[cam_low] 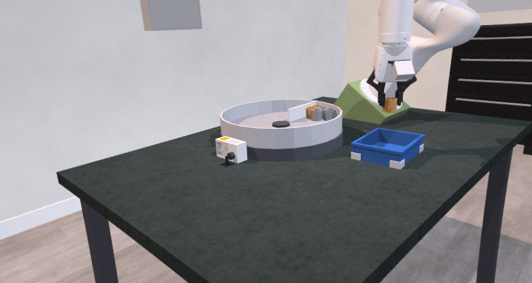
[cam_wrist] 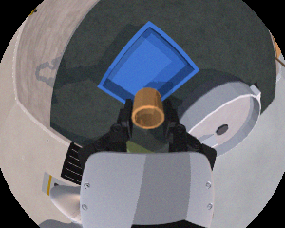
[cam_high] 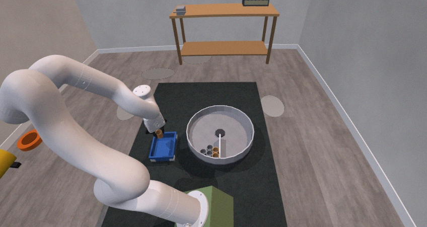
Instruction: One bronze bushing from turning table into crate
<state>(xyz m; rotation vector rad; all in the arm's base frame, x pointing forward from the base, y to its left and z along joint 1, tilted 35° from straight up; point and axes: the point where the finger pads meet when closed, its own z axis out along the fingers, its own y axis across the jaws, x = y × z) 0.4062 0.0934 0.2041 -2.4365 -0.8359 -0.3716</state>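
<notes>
Now: hand 150 mm above the blue crate. Round my hand: turning table: 360 mm to the right, 120 mm below, 50 mm ahead.
</notes>
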